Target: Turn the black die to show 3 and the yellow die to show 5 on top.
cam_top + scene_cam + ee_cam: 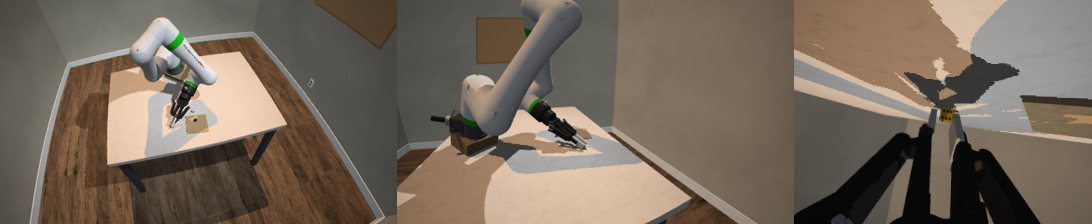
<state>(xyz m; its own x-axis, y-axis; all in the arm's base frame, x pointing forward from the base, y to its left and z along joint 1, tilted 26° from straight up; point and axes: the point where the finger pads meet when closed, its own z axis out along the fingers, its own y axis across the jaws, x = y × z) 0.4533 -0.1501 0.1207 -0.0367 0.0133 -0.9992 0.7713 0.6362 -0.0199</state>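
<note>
Now: hand 1 cm short of the yellow die, 1 cm to the left of it and 2 cm above it. The rest, counted from my hand: tan mat: 6 cm ahead, 14 cm to the left, 3 cm below; white die: 5 cm behind, 16 cm to the left, 2 cm below; black die: 3 cm ahead, 15 cm to the left, 2 cm below.
</note>
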